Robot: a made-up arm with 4 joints.
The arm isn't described. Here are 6 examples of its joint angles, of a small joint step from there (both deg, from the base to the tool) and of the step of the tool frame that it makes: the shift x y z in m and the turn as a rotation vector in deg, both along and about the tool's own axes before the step.
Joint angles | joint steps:
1: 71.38 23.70 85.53 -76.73 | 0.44 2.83 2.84 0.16
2: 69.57 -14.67 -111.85 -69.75 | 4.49 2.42 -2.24 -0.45
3: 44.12 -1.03 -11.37 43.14 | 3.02 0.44 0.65 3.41
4: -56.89 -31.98 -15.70 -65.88 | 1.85 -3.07 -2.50 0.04
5: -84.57 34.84 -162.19 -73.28 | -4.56 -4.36 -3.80 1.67
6: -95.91 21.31 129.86 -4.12 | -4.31 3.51 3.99 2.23
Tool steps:
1: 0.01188 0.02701 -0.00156 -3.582 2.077 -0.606
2: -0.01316 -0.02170 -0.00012 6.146 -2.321 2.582
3: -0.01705 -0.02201 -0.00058 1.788 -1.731 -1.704
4: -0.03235 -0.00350 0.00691 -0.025 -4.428 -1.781
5: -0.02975 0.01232 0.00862 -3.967 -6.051 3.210
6: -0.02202 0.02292 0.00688 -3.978 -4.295 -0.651
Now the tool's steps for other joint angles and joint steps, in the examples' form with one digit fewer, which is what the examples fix.
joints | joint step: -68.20 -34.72 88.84 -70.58 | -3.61 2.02 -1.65 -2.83
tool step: 0.0154 0.0126 0.0057 -1.00 1.04 4.92
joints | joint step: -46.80 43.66 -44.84 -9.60 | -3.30 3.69 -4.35 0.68
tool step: 0.0198 -0.0422 -0.0097 6.32 2.87 -0.86
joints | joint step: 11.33 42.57 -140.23 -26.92 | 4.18 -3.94 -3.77 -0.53
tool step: 0.0013 -0.0124 -0.0029 2.52 0.26 4.95
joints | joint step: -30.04 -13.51 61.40 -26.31 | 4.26 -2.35 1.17 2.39
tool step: -0.0231 -0.0112 -0.0035 0.56 -1.23 -5.88
